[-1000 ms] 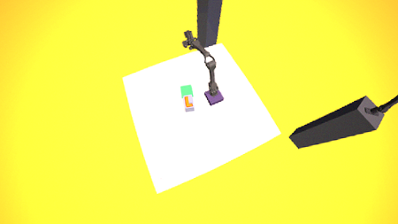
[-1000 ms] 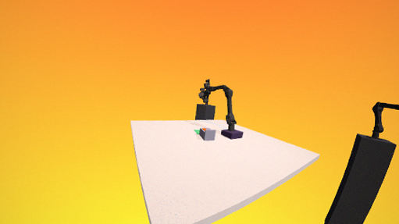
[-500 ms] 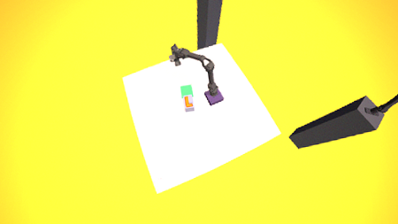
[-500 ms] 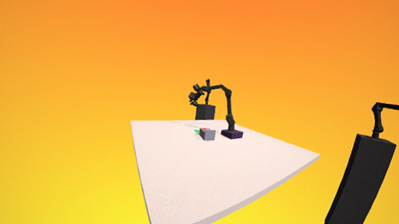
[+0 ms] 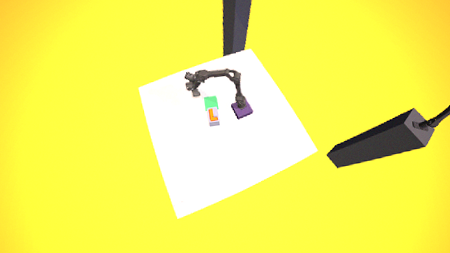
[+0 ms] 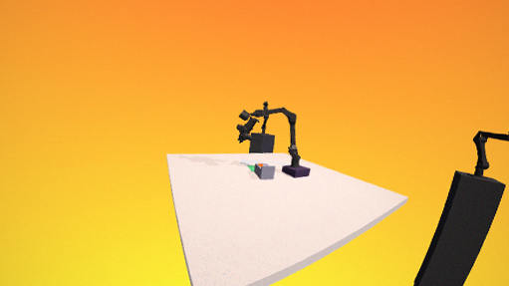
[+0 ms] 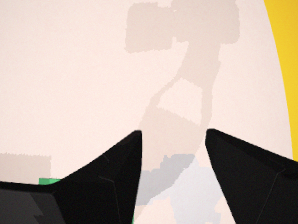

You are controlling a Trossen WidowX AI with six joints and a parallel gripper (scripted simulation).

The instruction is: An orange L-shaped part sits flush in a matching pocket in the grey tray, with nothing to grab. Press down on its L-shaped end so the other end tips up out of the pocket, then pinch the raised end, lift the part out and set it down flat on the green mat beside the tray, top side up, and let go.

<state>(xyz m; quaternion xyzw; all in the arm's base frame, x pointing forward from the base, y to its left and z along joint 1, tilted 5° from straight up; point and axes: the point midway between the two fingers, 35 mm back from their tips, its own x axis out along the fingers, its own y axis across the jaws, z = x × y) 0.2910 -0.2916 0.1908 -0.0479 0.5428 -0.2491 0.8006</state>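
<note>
My gripper tip is 260 mm to the right of the orange L-shaped part, 140 mm above it and 40 mm past it. The rest, counted from my gripper tip: green mat: 200 mm below, 110 mm to the left, 110 mm behind.
</note>
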